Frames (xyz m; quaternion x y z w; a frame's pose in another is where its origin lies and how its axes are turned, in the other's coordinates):
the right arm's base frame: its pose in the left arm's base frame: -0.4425 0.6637 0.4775 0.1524 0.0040 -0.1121 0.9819
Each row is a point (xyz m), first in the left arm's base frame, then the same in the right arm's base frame.
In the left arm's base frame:
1: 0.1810 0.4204 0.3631
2: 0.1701 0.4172 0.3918
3: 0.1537 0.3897 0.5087
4: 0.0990 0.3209 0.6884
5: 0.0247 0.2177 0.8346
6: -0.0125 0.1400 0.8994
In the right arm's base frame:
1: 0.6659 -0.1220 -0.0525
2: 0.6548 -0.1188 -0.0238
3: 0.6399 -0.1131 0.0963
4: 0.5941 -0.1355 0.2898
5: 0.5381 -0.2041 0.4621
6: 0.5161 -0.2651 0.5482

